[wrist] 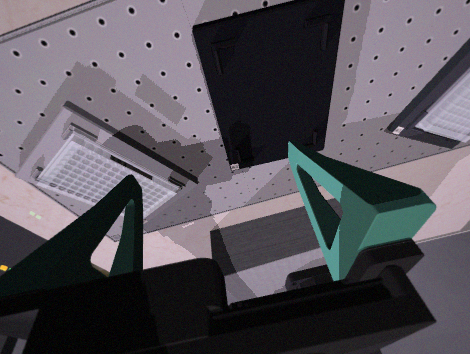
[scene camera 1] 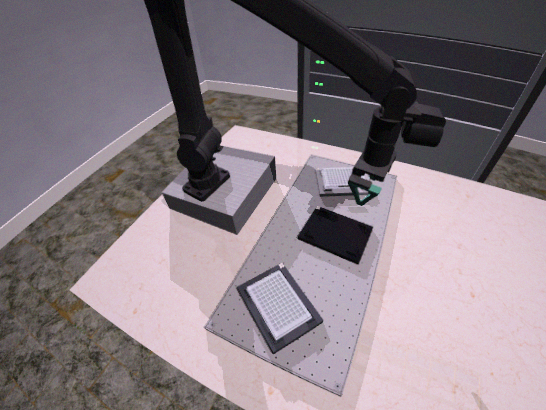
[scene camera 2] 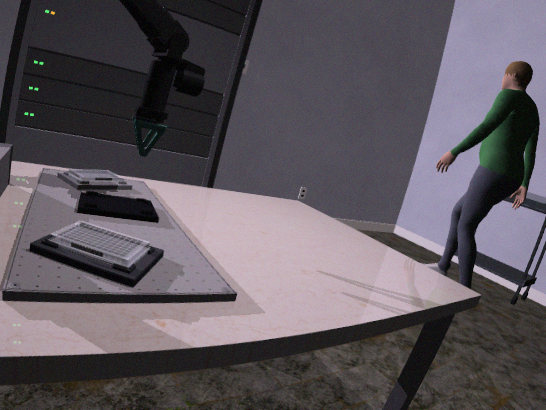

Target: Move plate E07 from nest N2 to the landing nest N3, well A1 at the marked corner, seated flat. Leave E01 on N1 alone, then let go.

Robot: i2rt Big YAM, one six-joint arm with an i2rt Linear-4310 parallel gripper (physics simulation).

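Observation:
A clear 96-well plate [scene camera 1: 337, 176] [scene camera 2: 90, 175] [wrist: 90, 167] lies on the grey nest [scene camera 1: 334, 194] [scene camera 2: 122, 187] [wrist: 49, 135] at the far end. Another clear plate [scene camera 1: 279, 304] [scene camera 2: 100, 242] [wrist: 452, 112] lies on the dark grey nest [scene camera 1: 275, 346] [scene camera 2: 135, 274] [wrist: 422, 107] at the near end. The black nest [scene camera 1: 335, 235] [scene camera 2: 117, 206] [wrist: 270, 85] between them is empty, with a small white corner label at its lower left in the wrist view. Plate and nest numbers are not legible. My gripper [scene camera 1: 361, 200] [scene camera 2: 145, 151] [wrist: 212, 164] is open and empty, well above the far end of the board.
All three nests stand on the perforated board [scene camera 1: 320, 280] [scene camera 2: 180, 280] [wrist: 150, 65]. The grey base block [scene camera 1: 250, 180] [wrist: 270, 237] stands beside it. A dark rack [scene camera 1: 345, 120] [scene camera 2: 120, 60] is behind the table. A person [scene camera 2: 507, 130] stands beyond the table.

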